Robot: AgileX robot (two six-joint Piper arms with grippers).
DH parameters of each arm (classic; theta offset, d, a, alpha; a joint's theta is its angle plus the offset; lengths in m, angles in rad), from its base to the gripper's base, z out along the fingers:
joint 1: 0 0.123 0 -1.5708
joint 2: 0.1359 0 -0.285 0
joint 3: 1.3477 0 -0.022 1.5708
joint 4: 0 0.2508 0 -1.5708
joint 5: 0 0 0.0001 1.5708
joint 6: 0 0.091 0 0
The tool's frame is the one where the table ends.
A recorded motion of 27 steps. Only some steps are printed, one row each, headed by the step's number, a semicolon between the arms.
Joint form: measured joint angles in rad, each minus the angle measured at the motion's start. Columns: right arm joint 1, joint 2, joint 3, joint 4, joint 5, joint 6; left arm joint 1, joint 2, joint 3, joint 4, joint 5, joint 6.
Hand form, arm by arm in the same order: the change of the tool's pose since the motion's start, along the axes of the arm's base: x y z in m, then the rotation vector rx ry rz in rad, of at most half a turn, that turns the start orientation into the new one. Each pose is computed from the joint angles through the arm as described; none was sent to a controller.
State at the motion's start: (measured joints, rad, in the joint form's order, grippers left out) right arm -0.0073 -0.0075 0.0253 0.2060 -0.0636 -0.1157; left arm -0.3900 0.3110 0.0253 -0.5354 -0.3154 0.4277
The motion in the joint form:
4: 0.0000 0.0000 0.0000 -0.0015 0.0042 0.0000; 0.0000 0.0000 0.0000 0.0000 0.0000 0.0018
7: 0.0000 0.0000 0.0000 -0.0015 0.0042 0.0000; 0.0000 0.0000 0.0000 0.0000 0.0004 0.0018
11: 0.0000 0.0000 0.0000 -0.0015 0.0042 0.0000; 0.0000 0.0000 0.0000 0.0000 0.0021 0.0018
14: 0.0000 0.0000 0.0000 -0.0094 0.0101 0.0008; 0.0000 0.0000 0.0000 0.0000 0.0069 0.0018
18: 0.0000 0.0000 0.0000 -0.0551 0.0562 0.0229; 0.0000 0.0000 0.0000 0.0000 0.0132 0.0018
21: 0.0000 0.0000 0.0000 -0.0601 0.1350 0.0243; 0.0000 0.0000 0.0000 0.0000 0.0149 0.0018
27: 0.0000 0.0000 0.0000 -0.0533 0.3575 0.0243; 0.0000 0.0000 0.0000 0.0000 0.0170 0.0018
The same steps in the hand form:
4: 0.0000 0.0001 -0.0004 -0.0015 0.0041 0.0007; 0.0000 0.0000 0.0000 0.0018 -0.0004 0.0000
7: 0.0000 0.0001 -0.0004 -0.0015 0.0041 0.0007; 0.0000 0.0000 0.0000 0.0018 -0.0001 -0.0002
11: 0.0000 0.0001 -0.0004 -0.0015 0.0041 0.0007; 0.0000 -0.0001 -0.0002 0.0022 0.0014 -0.0010
14: 0.0001 0.0002 -0.0009 -0.0087 0.0100 0.0015; -0.0001 -0.0003 -0.0005 0.0032 0.0054 -0.0034
18: 0.0005 0.0011 -0.0050 -0.0325 0.0554 0.0085; -0.0001 -0.0006 -0.0010 0.0045 0.0107 -0.0065
21: 0.0008 0.0021 -0.0121 -0.0363 0.1332 0.0210; -0.0001 -0.0007 -0.0012 0.0049 0.0121 -0.0073
27: -0.0015 0.0052 -0.0319 -0.0301 0.3525 0.0589; -0.0002 -0.0007 -0.0013 0.0053 0.0139 -0.0084

